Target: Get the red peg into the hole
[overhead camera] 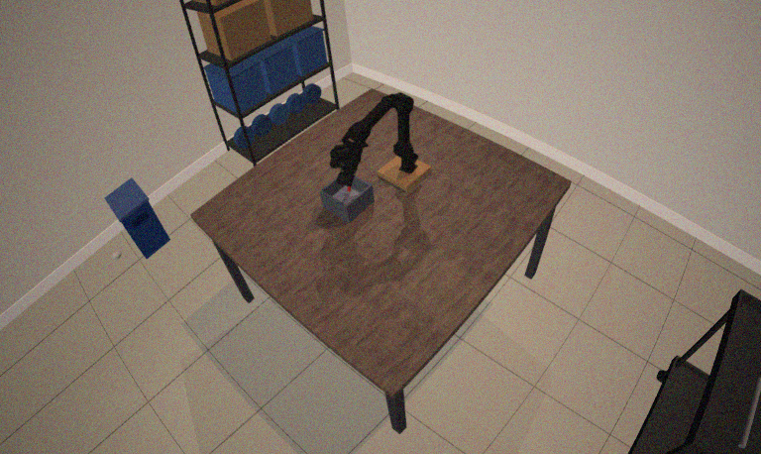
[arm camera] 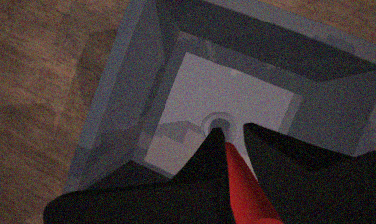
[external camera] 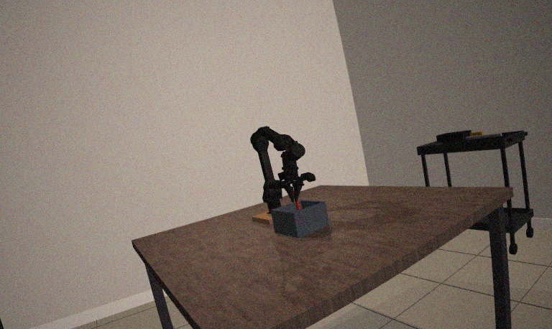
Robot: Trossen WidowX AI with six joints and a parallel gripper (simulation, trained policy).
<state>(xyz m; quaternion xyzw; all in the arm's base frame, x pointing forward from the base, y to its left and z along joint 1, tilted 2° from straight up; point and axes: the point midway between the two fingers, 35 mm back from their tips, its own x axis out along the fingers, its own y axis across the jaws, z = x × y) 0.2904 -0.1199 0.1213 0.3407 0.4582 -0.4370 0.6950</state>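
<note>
Right now the red peg is 1 cm behind my gripper tip and 2 cm to the left of it. Round my gripper tip: plate: 1 cm ahead, 1 cm to the left, 7 cm below; blue-grey box: 1 cm ahead, 1 cm to the left, 9 cm below.
</note>
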